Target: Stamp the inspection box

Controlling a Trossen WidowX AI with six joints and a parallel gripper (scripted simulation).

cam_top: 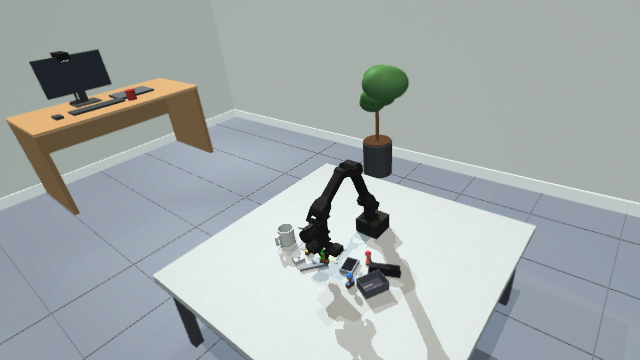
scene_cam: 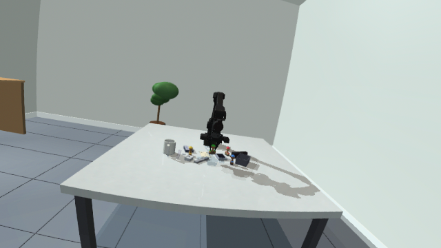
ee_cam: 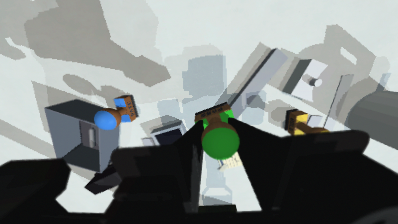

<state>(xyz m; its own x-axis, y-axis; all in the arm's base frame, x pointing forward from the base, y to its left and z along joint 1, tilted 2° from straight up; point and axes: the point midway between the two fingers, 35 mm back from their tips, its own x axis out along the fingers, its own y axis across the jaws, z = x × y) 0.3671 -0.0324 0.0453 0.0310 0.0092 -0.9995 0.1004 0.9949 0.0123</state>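
Now: the ink pad 7 cm behind my gripper tip, 8 cm to the left of it and 7 cm below it. Round my gripper tip: grey bar 6 cm to the right, 7 cm below; card 11 cm behind, 3 cm to the right, 8 cm below; blue-knobbed stamp 2 cm ahead, 14 cm to the left, 6 cm below.
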